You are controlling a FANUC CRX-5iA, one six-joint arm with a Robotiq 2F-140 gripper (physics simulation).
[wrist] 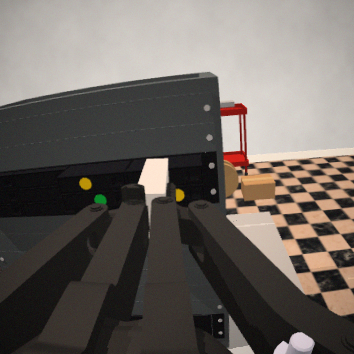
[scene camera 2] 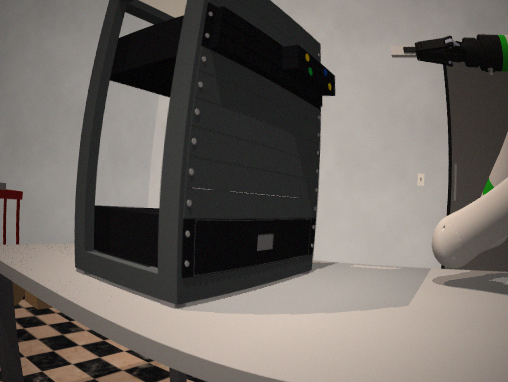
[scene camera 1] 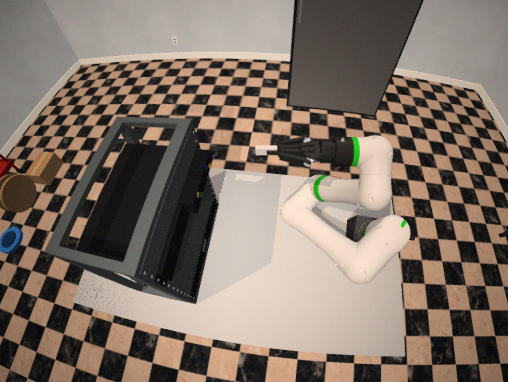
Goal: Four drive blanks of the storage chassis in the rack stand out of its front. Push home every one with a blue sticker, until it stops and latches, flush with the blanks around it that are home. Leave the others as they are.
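The black storage chassis sits high in the grey rack. Four blanks stand out of its front. In scene camera 2 they bear a blue sticker, an upper yellow sticker, a green sticker and a lower yellow sticker. The blue sticker does not show in the wrist view, where the pale fingertips cover part of the front. My gripper is shut and empty, in the air apart from the chassis front.
The rack stands on a pale table. A dark cabinet stands behind the arm. Beyond the rack are a red cart, a cardboard box and a blue ring on the floor.
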